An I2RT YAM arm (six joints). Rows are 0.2 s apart.
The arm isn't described. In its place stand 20 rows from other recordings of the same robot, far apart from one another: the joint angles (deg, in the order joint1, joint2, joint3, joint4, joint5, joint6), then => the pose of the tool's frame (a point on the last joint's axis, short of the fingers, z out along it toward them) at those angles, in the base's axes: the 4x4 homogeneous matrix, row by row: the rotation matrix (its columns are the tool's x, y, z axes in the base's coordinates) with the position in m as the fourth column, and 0 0 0 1 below.
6.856 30.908 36.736 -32.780 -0.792 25.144 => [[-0.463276 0.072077 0.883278 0.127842], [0.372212 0.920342 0.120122 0.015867], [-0.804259 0.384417 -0.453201 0.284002], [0 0 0 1]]
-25.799 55.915 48.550 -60.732 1.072 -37.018 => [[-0.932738 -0.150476 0.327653 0.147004], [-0.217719 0.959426 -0.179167 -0.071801], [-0.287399 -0.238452 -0.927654 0.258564], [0 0 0 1]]
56.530 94.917 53.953 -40.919 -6.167 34.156 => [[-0.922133 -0.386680 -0.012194 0.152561], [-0.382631 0.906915 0.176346 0.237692], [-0.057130 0.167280 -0.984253 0.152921], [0 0 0 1]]
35.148 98.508 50.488 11.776 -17.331 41.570 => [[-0.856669 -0.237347 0.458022 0.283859], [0.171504 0.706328 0.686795 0.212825], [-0.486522 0.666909 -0.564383 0.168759], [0 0 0 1]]
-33.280 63.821 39.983 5.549 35.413 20.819 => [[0.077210 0.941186 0.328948 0.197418], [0.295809 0.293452 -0.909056 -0.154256], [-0.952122 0.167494 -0.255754 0.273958], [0 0 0 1]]
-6.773 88.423 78.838 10.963 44.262 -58.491 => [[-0.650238 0.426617 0.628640 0.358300], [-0.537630 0.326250 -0.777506 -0.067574], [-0.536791 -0.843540 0.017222 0.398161], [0 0 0 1]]
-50.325 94.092 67.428 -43.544 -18.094 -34.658 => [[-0.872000 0.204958 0.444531 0.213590], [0.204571 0.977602 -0.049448 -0.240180], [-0.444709 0.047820 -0.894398 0.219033], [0 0 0 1]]
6.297 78.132 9.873 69.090 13.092 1.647 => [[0.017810 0.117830 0.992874 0.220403], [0.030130 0.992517 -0.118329 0.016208], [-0.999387 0.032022 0.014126 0.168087], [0 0 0 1]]
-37.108 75.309 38.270 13.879 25.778 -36.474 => [[-0.764732 0.506823 0.397888 0.215765], [-0.092694 0.524550 -0.846319 -0.182642], [-0.637646 -0.684089 -0.354161 0.227475], [0 0 0 1]]
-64.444 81.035 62.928 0.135 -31.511 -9.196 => [[-0.220038 0.526258 0.821362 0.158988], [0.144332 0.850294 -0.506130 -0.289356], [-0.964755 0.007181 -0.263053 0.322963], [0 0 0 1]]
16.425 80.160 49.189 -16.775 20.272 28.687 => [[-0.642874 0.304153 0.702997 0.279775], [0.279936 0.947589 -0.153982 0.069616], [-0.712986 0.097803 -0.694324 0.219495], [0 0 0 1]]
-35.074 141.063 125.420 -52.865 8.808 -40.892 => [[-0.977452 -0.034532 0.208316 0.420356], [-0.104151 0.937027 -0.333365 -0.301807], [-0.183686 -0.347544 -0.919496 0.169543], [0 0 0 1]]
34.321 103.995 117.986 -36.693 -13.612 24.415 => [[-0.590865 -0.530514 0.607810 0.331625], [0.083045 0.709391 0.699906 0.236542], [-0.802485 0.464026 -0.375098 0.445205], [0 0 0 1]]
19.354 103.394 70.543 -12.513 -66.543 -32.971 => [[-0.160509 -0.986218 -0.040144 0.349090], [-0.285985 0.007541 0.958204 0.157234], [-0.944695 0.165281 -0.283254 0.225083], [0 0 0 1]]
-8.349 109.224 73.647 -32.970 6.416 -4.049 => [[-0.931599 0.119248 0.343369 0.376486], [0.065800 0.984374 -0.163336 -0.059273], [-0.357481 -0.129569 -0.924889 0.167242], [0 0 0 1]]
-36.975 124.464 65.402 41.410 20.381 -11.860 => [[-0.407447 0.761455 0.504157 0.351352], [0.065604 0.575039 -0.815492 -0.280041], [-0.910870 -0.299195 -0.284252 0.119310], [0 0 0 1]]
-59.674 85.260 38.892 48.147 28.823 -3.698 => [[-0.048825 0.998468 0.026016 0.144642], [-0.028445 0.024647 -0.999291 -0.281258], [-0.998402 -0.049531 0.027198 0.243938], [0 0 0 1]]
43.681 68.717 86.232 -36.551 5.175 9.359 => [[-0.334566 -0.579470 0.743155 0.178118], [-0.095560 0.805397 0.584982 0.165660], [-0.937515 0.124699 -0.324833 0.454748], [0 0 0 1]]
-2.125 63.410 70.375 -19.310 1.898 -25.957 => [[-0.222471 -0.031123 0.974443 0.244582], [-0.429503 0.900403 -0.069300 -0.010255], [-0.875234 -0.433943 -0.213680 0.415417], [0 0 0 1]]
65.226 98.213 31.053 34.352 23.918 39.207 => [[-0.610330 -0.388972 0.690071 0.137834], [0.056513 0.847540 0.527714 0.264214], [-0.790129 0.361078 -0.495297 0.114566], [0 0 0 1]]
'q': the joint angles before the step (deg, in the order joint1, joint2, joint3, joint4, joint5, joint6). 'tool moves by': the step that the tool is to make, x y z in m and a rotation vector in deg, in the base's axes. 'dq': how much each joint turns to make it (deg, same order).
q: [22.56 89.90 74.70 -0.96 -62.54 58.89]
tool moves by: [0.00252 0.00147 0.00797 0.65 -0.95 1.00]
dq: [0.02 0.63 2.05 -0.36 -1.01 -0.08]
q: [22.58 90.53 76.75 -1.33 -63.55 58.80]
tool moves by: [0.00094 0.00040 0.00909 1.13 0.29 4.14]
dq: [-0.18 0.75 2.62 -1.72 -4.47 -0.01]
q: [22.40 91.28 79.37 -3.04 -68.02 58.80]
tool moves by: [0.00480 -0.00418 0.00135 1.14 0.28 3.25]
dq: [-1.04 1.03 1.14 0.12 -4.44 0.07]
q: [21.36 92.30 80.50 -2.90 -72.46 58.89]
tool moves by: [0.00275 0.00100 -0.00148 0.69 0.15 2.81]
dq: [-0.09 1.00 0.64 0.24 -2.98 -0.23]
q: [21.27 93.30 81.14 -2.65 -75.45 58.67]
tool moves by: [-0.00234 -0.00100 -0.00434 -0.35 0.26 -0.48]
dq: [0.00 -0.57 -1.34 0.02 0.52 -0.38]
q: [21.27 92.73 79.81 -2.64 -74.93 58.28]
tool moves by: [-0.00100 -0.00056 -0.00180 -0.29 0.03 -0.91]
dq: [0.00 -0.36 -0.70 0.19 0.95 -0.02]
